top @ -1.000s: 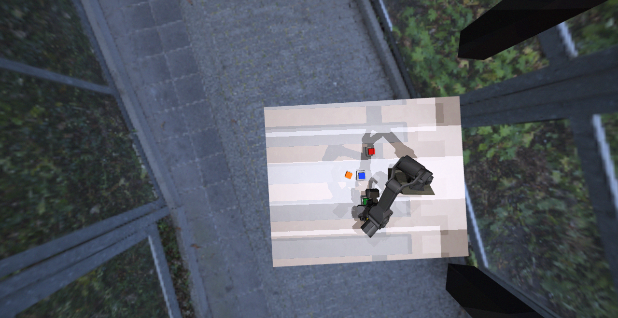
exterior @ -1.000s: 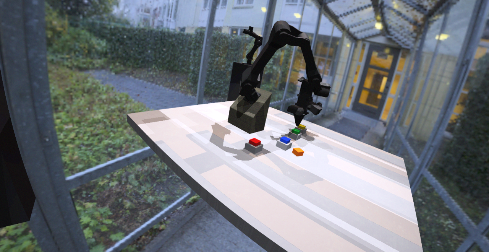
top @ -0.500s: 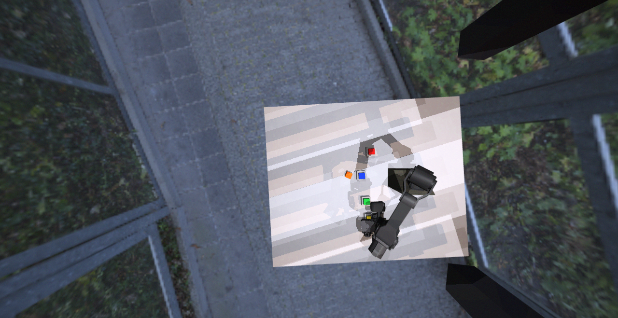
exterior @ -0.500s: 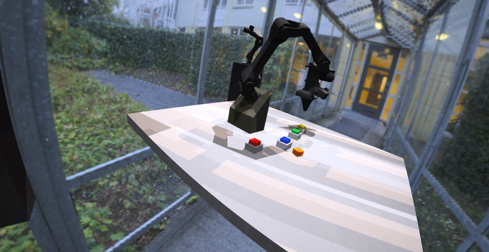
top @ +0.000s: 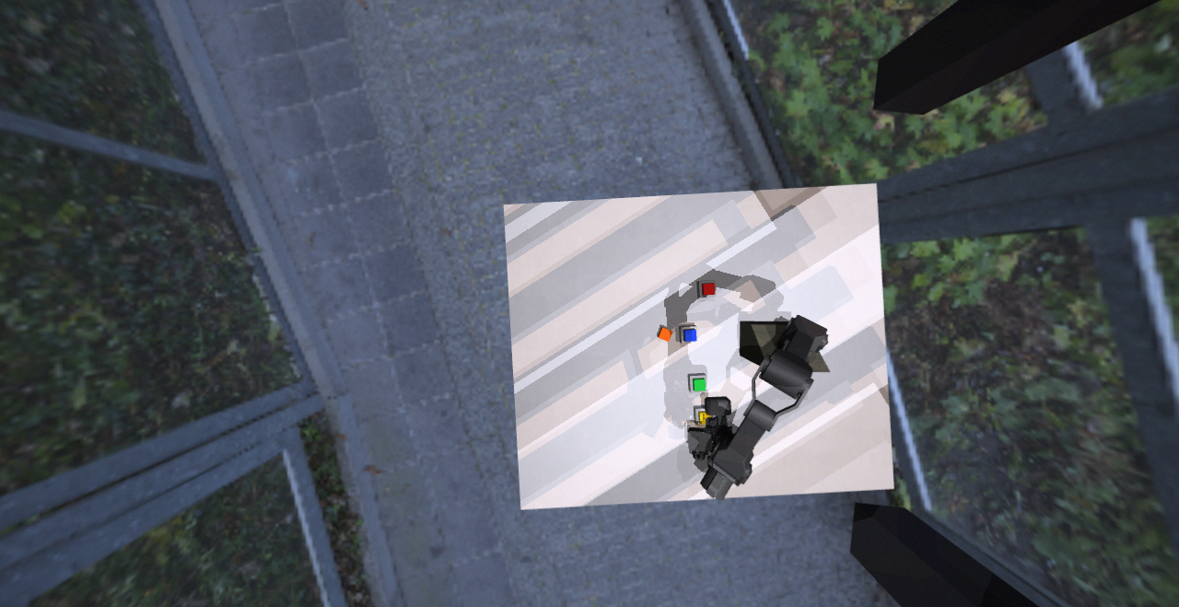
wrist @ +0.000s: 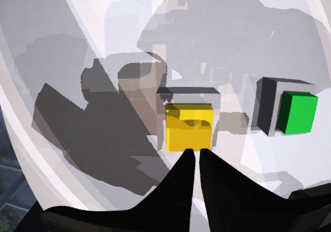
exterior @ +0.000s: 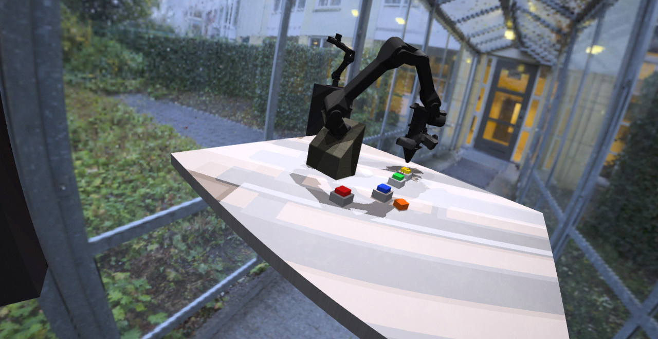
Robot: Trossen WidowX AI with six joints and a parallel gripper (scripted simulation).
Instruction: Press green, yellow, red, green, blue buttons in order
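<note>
The yellow button lies 3 cm below my gripper tip. Round my gripper tip: blue button: 23 cm to the right, 7 cm ahead, 3 cm below; green button: 9 cm to the right, 3 cm below, 3 cm ahead; orange block: 22 cm to the right, 14 cm ahead, 5 cm below.
</note>
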